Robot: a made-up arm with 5 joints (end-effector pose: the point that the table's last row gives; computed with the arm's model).
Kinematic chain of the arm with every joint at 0, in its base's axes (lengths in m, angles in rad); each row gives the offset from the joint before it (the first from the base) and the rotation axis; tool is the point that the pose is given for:
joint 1: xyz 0 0 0.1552 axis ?
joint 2: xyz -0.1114 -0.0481 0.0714 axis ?
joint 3: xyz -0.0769 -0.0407 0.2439 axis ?
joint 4: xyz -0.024 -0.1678 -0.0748 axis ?
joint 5: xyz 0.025 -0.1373 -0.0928 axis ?
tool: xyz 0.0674 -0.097 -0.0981
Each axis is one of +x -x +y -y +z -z.
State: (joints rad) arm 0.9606 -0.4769 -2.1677 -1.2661 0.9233
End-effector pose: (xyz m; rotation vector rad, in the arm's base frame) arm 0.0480 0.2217 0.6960 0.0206 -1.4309 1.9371
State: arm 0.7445 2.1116 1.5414 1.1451 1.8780
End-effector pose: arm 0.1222 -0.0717 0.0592 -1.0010 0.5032 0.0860
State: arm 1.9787 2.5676 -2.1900 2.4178 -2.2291
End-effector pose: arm -0.0682 0.1226 0.5966 1.8277 1.0445 -0.4119
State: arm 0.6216 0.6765 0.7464 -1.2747 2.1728
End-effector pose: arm 0.1642 -0.2519 0.6460 -2.2371 0.0216 -0.6619
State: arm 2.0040 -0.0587 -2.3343 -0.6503 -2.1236
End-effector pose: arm 0.1639 0.1079 0.3809 0.1405 1.5439 -0.6613
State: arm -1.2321 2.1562 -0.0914 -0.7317 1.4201
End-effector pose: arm -0.4918 0.2334 -0.1163 0.7357 1.2250 2.4658
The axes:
joint 1: +y
joint 2: -x
joint 3: +z
joint 4: -y
joint 5: -z

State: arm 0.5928 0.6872 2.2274 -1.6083 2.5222
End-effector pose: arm 0.2948 0.0825 0.3227 -1.4965 -0.8321 0.6473
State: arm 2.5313 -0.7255 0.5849 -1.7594 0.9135
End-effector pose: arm 0.0498 -0.5685 0.3149 -0.0467 -2.4031 -0.7570
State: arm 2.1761 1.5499 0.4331 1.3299 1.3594
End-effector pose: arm 0.2715 0.0144 -0.1669 -0.1106 1.0571 0.2946
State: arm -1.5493 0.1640 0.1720 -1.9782 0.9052
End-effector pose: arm -0.4075 -0.4862 -0.1454 -0.3330 0.3530 -1.0833
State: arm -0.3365 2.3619 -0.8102 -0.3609 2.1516
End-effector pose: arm -0.5515 0.0564 0.1126 0.1061 2.3036 1.4339
